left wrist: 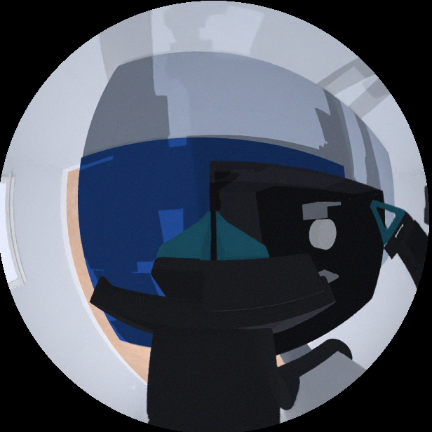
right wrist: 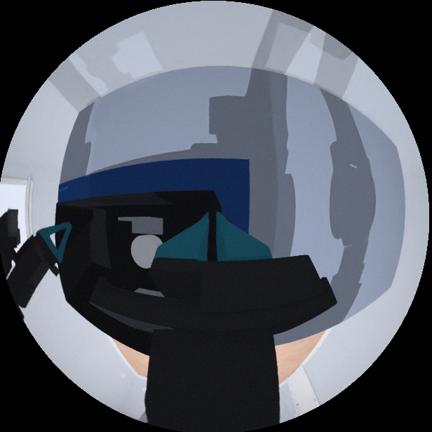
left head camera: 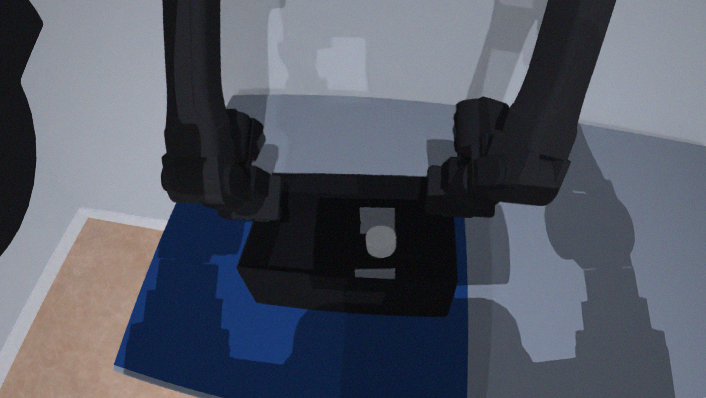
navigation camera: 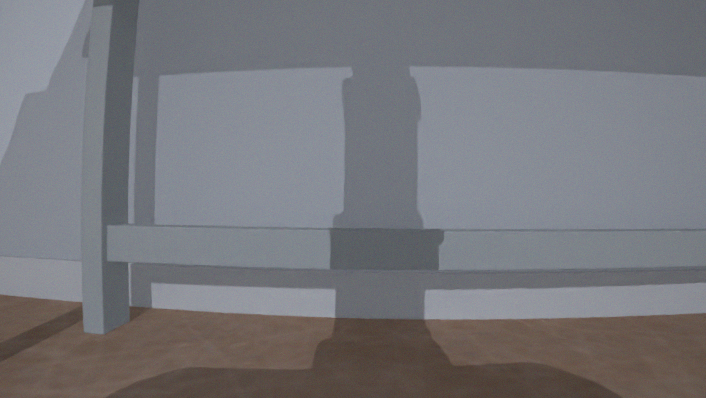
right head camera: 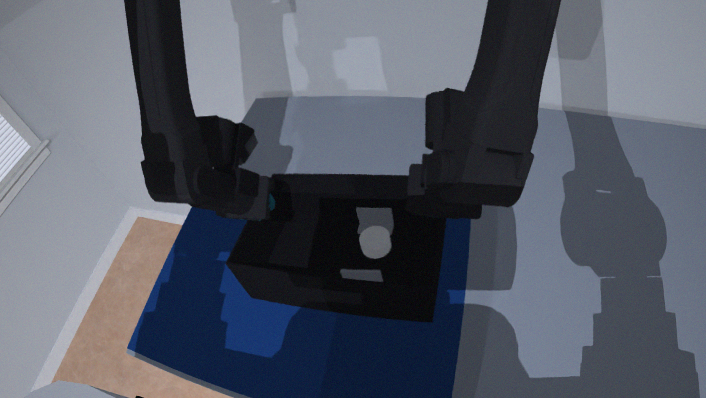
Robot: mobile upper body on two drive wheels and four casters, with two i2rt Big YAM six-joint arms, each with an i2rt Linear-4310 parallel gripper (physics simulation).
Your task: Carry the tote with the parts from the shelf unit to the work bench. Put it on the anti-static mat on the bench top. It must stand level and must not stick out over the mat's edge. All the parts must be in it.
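Places are measured from the left arm's base along level axes (x left, y back, z up), in metres.
Pixels of known places: left gripper, between the fingertips: (left head camera: 272, 204) (right head camera: 273, 204); right gripper, between the fingertips: (left head camera: 447, 198).
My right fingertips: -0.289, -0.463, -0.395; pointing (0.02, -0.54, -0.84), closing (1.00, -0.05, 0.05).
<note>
Ahead of a thing's pixels: the offset from my right fingertips to its top centre, as dx, dy, dz. "spot": to the spot under its first point. Level surfaces: height alone.
The black tote (left head camera: 350, 252) is over the right part of the blue anti-static mat {dz -0.099} (left head camera: 207, 297) on the grey bench top. Its right side is close to the mat's right edge. I cannot tell whether it rests on the mat. Inside it lie a grey block {+0.114, +0.011, -0.032} (left head camera: 377, 219), a grey cylinder {+0.108, +0.050, -0.041} (left head camera: 381, 241) and a flat grey piece {+0.116, +0.136, -0.018} (left head camera: 375, 273). My left gripper (left head camera: 266, 197) is shut and presses against the tote's left wall, seen also in the left wrist view (left wrist: 212, 238). My right gripper (left head camera: 434, 195) is shut and presses against the right wall, seen also in the right wrist view (right wrist: 212, 238).
The bench top {dz -0.101} (left head camera: 568, 277) runs on to the right of the mat and back to the grey wall (left head camera: 395, 44). Brown floor {dz -1.015} (left head camera: 73, 306) shows past the bench's left end. In the navigation view a bench leg {spot: +0.454, -0.347, -0.789} (navigation camera: 105, 197) and a crossbar (navigation camera: 395, 247) stand close ahead.
</note>
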